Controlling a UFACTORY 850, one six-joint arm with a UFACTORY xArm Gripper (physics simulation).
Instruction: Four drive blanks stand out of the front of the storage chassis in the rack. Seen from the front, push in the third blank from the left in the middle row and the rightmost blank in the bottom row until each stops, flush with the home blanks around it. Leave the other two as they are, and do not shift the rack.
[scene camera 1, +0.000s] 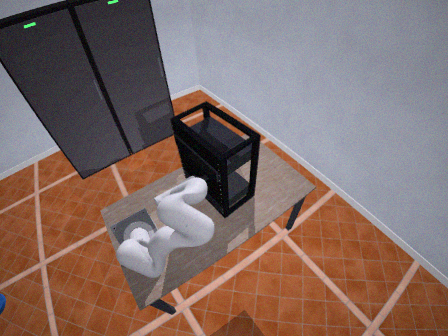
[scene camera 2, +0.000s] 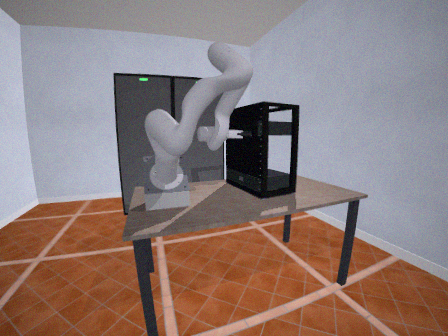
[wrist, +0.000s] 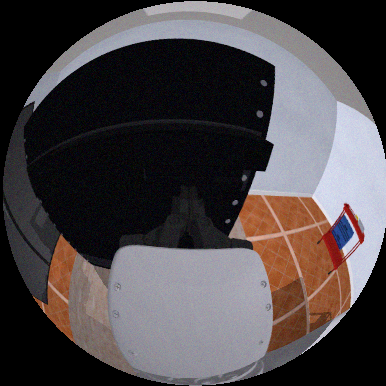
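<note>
The black rack (scene camera 1: 227, 150) (scene camera 2: 264, 150) (wrist: 150, 80) stands upright on the table. The front of the storage chassis (wrist: 210, 147) is almost black in the wrist view; its single blanks and how far each stands out cannot be told apart. My gripper (scene camera 2: 250, 133) (wrist: 186, 195) is shut and empty. It points level at the rack's front, its fingertips at or very close to the chassis front, toward the right side in the wrist view. Whether the tips touch a blank cannot be told. In scene camera 1 the arm hides the gripper.
The wooden table (scene camera 1: 280, 175) (scene camera 2: 320, 192) carries the arm's base (scene camera 2: 167, 199) and the rack. A dark cabinet (scene camera 1: 50, 75) (scene camera 2: 145, 125) stands on the floor behind. A red and blue cart (wrist: 325, 250) stands by the wall at the right of the wrist view.
</note>
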